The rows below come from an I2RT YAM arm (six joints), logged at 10 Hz.
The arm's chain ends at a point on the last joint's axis. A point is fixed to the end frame.
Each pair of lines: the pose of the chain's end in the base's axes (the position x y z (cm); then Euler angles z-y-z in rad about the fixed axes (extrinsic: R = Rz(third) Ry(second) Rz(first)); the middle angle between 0 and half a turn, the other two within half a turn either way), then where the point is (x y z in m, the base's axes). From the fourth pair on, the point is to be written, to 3 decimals.
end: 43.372 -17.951 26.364 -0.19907 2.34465 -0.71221
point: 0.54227 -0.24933 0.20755
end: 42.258 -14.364 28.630 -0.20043 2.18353 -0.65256
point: 0.54096 -0.21126 0.25142
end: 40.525 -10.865 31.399 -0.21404 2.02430 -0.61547
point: 0.52947 -0.17344 0.30075
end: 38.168 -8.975 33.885 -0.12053 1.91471 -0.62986
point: 0.503 -0.161 0.342
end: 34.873 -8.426 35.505 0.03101 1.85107 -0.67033
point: 0.462 -0.166 0.369
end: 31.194 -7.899 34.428 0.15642 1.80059 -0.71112
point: 0.417 -0.170 0.366
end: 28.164 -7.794 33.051 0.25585 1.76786 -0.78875
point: 0.375 -0.180 0.356
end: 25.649 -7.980 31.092 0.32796 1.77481 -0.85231
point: 0.341 -0.190 0.335
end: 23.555 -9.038 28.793 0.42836 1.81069 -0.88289
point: 0.313 -0.207 0.306
